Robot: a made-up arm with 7 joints. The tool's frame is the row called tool.
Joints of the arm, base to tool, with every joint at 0 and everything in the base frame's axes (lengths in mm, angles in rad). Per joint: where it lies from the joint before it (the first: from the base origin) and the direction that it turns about. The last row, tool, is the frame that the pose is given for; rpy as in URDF.
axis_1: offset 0 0 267 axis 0 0 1
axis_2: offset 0 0 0 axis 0 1 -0.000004
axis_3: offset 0 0 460 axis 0 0 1
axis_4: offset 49 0 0 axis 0 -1 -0.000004
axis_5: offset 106 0 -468 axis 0 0.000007 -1
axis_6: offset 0 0 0 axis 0 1 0.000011
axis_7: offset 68 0 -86 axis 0 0.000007 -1
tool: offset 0 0 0 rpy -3.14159 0 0
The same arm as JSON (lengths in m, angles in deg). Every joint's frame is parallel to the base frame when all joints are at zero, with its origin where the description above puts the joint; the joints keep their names.
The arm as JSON. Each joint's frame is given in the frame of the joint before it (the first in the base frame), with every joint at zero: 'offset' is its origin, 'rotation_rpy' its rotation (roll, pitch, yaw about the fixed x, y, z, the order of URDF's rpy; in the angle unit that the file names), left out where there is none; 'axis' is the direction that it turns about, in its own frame. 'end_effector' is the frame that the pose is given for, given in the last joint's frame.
{
  "length_unit": "m",
  "angle_unit": "deg",
  "chain": [
    {
      "id": "axis_1",
      "offset": [
        0.0,
        0.0,
        0.267
      ],
      "axis": "+z"
    },
    {
      "id": "axis_2",
      "offset": [
        0.0,
        0.0,
        0.0
      ],
      "axis": "+y"
    },
    {
      "id": "axis_3",
      "offset": [
        0.0,
        0.0,
        0.46
      ],
      "axis": "+z"
    },
    {
      "id": "axis_4",
      "offset": [
        0.049,
        0.0,
        0.0
      ],
      "axis": "-y"
    },
    {
      "id": "axis_5",
      "offset": [
        0.106,
        0.0,
        -0.468
      ],
      "axis": "-z"
    },
    {
      "id": "axis_6",
      "offset": [
        0.0,
        0.0,
        0.0
      ],
      "axis": "+y"
    },
    {
      "id": "axis_7",
      "offset": [
        0.068,
        0.0,
        -0.086
      ],
      "axis": "-z"
    }
  ],
  "end_effector": {
    "offset": [
      0.0,
      0.0,
      0.0
    ],
    "rotation_rpy": [
      -180.0,
      0.0,
      0.0
    ]
  }
}

